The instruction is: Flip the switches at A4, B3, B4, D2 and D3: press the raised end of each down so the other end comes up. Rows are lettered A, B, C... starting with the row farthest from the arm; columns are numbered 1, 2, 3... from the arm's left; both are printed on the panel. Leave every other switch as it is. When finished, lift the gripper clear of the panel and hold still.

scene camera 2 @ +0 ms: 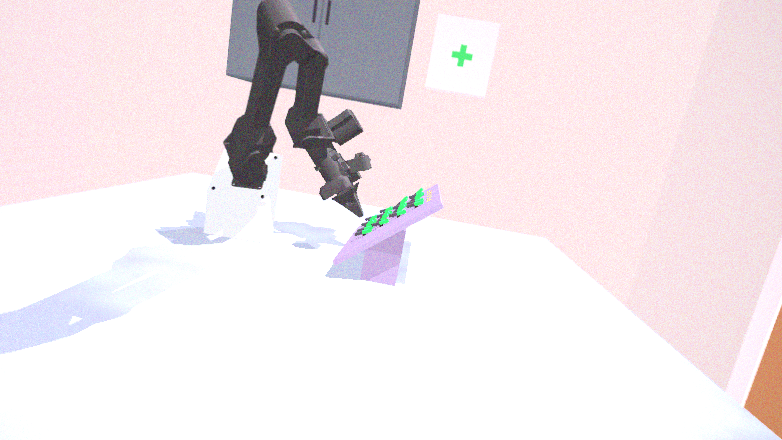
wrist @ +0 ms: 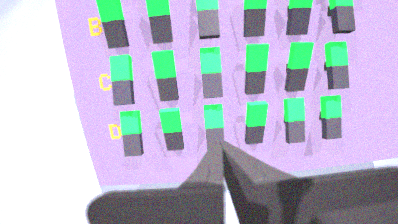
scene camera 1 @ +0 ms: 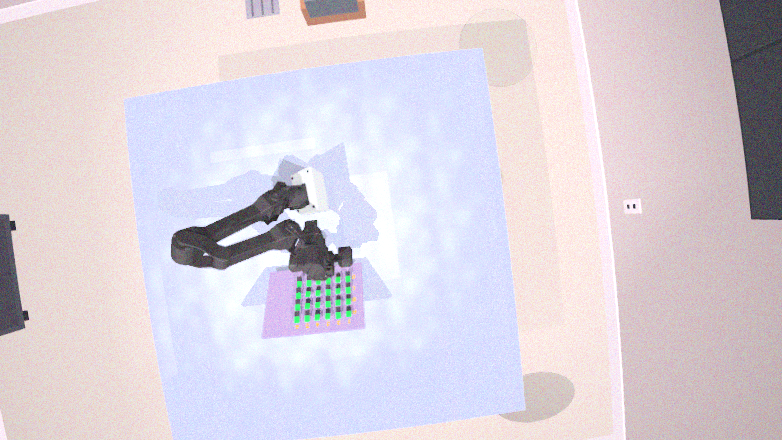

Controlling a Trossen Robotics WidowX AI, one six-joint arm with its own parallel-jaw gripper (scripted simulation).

Path:
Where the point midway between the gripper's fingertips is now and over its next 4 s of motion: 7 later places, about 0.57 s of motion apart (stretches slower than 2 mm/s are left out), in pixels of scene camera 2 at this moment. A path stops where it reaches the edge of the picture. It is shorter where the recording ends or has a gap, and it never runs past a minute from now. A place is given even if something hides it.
My gripper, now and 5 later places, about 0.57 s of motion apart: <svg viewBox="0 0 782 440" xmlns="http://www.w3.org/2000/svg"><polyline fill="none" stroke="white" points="361,216 363,222 364,222 364,223 360,220 351,202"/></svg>

